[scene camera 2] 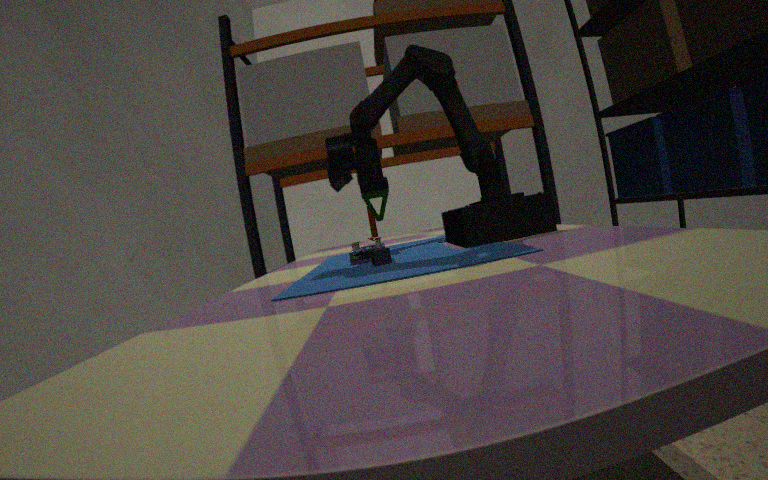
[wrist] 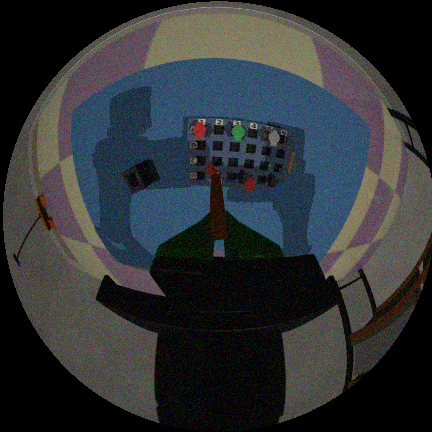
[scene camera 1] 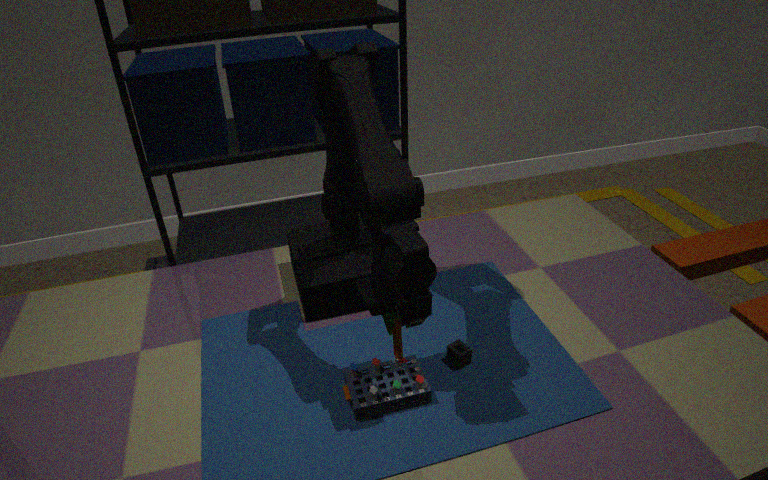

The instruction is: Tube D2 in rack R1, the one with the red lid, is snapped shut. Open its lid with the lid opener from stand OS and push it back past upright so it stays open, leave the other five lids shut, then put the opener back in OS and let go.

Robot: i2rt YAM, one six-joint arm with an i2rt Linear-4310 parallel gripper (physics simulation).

Labels:
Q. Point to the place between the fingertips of my gripper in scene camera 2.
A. At 380, 220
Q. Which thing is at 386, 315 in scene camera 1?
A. My gripper.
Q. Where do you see a dark stand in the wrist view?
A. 137, 177

